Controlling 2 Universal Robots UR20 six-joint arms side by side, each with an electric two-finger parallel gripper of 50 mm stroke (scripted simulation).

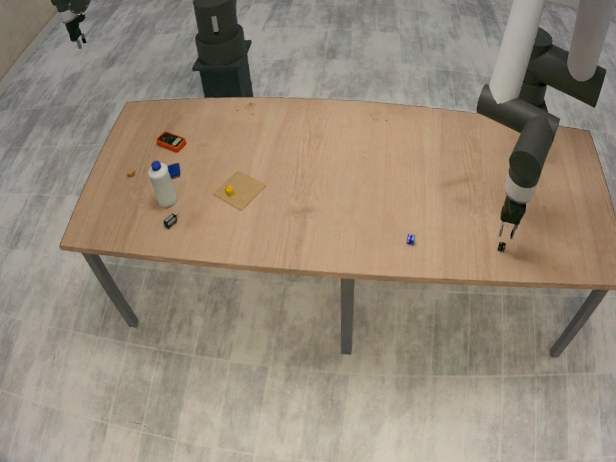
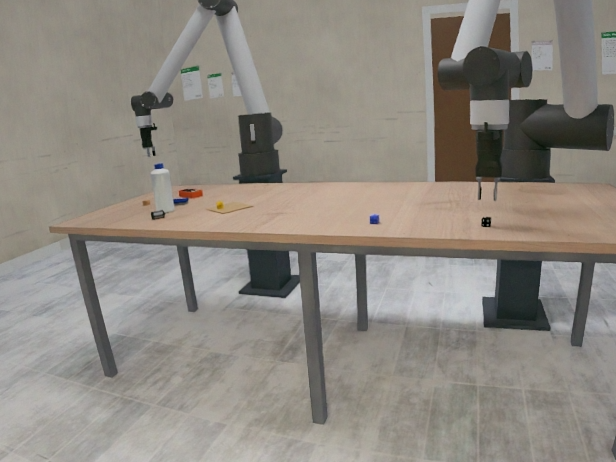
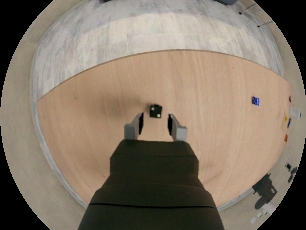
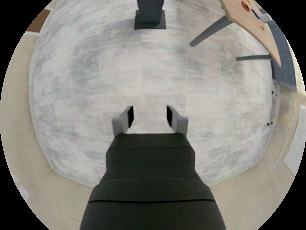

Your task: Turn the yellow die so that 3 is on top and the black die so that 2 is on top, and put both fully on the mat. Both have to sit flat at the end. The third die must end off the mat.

The pictures show: the left gripper, the right gripper, a tan mat and a white bottle.
The left gripper is seen too in image 3.
